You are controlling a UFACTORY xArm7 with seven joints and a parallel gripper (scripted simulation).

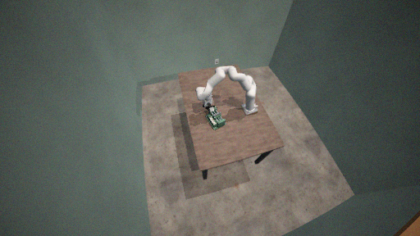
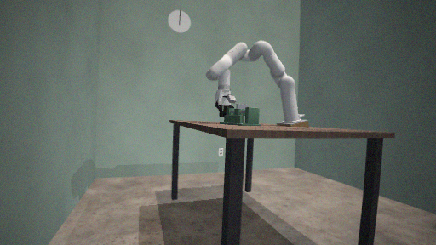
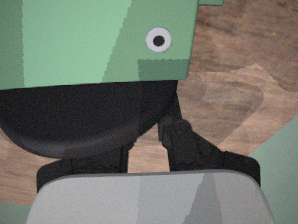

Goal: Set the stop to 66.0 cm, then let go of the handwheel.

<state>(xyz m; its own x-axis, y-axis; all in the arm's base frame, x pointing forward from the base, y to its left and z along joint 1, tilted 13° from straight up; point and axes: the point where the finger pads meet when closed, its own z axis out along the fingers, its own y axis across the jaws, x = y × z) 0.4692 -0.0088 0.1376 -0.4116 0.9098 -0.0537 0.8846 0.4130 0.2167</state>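
Now: hand 2 cm past the black handwheel and 2 cm to the right of it. The rest, counted from my hand: green stop fixture: 8 cm behind, 13 cm to the left, 3 cm above.
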